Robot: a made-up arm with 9 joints. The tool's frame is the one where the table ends. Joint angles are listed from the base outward.
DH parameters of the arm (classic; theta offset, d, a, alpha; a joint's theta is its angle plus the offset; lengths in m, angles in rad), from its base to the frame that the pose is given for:
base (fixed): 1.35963 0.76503 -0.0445 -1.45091
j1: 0 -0.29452 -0.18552 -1.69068
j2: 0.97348 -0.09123 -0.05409 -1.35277
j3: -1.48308 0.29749 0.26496 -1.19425
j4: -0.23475 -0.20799 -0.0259 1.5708
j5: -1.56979 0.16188 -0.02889 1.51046
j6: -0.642 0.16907 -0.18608 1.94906
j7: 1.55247 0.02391 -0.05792 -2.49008
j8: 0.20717 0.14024 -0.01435 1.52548
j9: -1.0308 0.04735 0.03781 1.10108
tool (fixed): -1.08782 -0.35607 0 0
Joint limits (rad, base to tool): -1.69..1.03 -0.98..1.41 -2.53..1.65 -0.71..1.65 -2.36..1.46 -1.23..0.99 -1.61..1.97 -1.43..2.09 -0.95..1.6
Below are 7 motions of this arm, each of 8 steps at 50 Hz.
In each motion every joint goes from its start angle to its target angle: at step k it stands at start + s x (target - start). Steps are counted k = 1, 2, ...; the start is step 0. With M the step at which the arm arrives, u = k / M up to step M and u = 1 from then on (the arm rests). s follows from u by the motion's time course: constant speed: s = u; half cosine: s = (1 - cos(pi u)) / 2; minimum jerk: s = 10 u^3 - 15 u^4 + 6 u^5.
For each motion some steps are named. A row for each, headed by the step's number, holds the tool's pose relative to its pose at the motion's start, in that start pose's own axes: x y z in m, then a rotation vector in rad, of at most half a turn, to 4 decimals.
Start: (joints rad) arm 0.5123 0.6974 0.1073 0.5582 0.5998 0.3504 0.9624 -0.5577 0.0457
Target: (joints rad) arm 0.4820 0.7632 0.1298 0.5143 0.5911 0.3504 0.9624 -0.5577 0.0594
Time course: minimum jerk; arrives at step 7
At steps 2, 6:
2: 0.0062 -0.0063 0.0028 -0.0071 -0.0072 0.0054
6: 0.0426 -0.0412 0.0200 -0.0477 -0.0487 0.0380

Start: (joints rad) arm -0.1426 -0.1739 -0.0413 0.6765 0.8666 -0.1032 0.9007 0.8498 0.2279
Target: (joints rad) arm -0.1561 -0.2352 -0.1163 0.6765 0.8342 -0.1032 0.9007 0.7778 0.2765
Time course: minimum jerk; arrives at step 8
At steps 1, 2, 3, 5, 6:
1: -0.0010 0.0008 0.0005 0.0019 0.0016 0.0019
2: -0.0063 0.0049 0.0032 0.0123 0.0104 0.0121
3: -0.0168 0.0128 0.0087 0.0328 0.0275 0.0323
5: -0.0446 0.0327 0.0248 0.0865 0.0713 0.0856
6: -0.0552 0.0399 0.0315 0.1071 0.0876 0.1061

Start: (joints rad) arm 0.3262 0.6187 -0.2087 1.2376 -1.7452 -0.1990 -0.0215 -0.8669 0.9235
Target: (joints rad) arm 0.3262 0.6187 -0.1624 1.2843 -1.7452 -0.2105 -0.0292 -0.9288 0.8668
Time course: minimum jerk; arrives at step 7
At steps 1, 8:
1: 0.0012 0.0015 -0.0002 0.0022 -0.0014 -0.0009
8: 0.0525 0.0638 -0.0053 0.0920 -0.0628 -0.0385

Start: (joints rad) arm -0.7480 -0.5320 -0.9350 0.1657 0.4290 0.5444 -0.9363 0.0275 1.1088
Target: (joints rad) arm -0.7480 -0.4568 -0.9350 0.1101 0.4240 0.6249 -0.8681 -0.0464 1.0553
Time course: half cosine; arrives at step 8
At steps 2, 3, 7, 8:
2: 0.0014 0.0035 0.0062 0.0078 -0.0016 0.0154
3: 0.0027 0.0073 0.0131 0.0166 -0.0030 0.0326
7: 0.0063 0.0228 0.0417 0.0536 -0.0063 0.1025
8: 0.0064 0.0237 0.0434 0.0558 -0.0064 0.1066

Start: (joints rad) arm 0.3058 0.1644 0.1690 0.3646 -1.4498 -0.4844 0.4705 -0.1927 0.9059
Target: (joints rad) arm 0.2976 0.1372 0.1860 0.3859 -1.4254 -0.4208 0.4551 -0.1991 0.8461
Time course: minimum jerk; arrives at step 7
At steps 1, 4, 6, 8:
1: 0.0001 0.0018 0.0007 0.0027 0.0008 -0.0025
4: 0.0043 0.0480 0.0203 0.0715 0.0200 -0.0696
6: 0.0082 0.0737 0.0324 0.1101 0.0304 -0.1083
8: 0.0085 0.0754 0.0332 0.1127 0.0311 -0.1109

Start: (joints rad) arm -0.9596 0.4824 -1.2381 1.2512 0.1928 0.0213 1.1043 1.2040 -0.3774
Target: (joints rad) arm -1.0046 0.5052 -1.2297 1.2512 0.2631 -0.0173 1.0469 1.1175 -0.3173
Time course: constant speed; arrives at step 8
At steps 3, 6, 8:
3: -0.0110 -0.0207 0.0094 -0.0288 0.0191 0.0200
6: -0.0214 -0.0416 0.0193 -0.0571 0.0378 0.0404
8: -0.0280 -0.0557 0.0261 -0.0758 0.0500 0.0542

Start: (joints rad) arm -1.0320 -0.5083 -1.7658 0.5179 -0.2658 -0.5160 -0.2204 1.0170 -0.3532
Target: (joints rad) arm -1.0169 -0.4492 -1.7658 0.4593 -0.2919 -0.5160 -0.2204 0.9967 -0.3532
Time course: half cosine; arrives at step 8
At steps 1, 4, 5, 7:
1: 0.0001 0.0007 -0.0001 0.0011 0.0022 -0.0005
4: 0.0019 0.0087 -0.0012 0.0143 0.0294 -0.0060
5: 0.0026 0.0121 -0.0017 0.0197 0.0407 -0.0084
7: 0.0037 0.0170 -0.0023 0.0274 0.0565 -0.0116

